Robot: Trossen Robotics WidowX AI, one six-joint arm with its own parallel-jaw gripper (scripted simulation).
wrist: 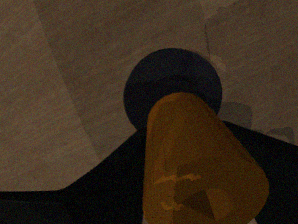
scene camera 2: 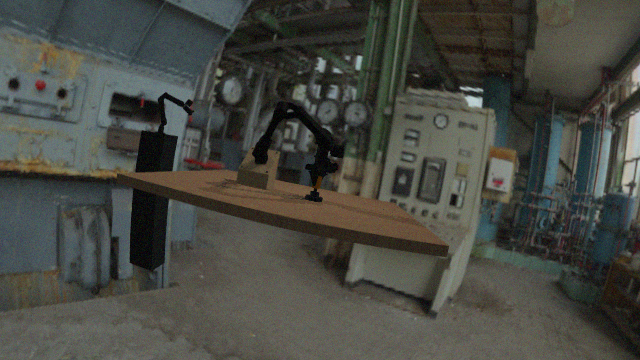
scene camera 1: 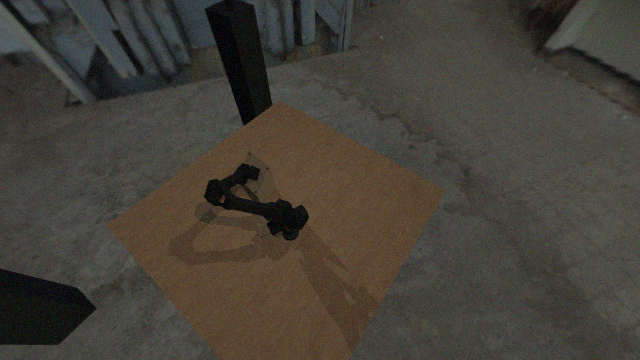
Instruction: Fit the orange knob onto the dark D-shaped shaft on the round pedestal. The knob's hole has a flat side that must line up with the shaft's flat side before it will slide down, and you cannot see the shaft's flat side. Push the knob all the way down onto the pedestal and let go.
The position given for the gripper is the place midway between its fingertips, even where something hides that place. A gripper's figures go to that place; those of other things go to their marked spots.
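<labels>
The gripper (wrist: 182,132), 10 cm from the lens. Orange knob (wrist: 192,161), 4 cm from the lens.
</labels>
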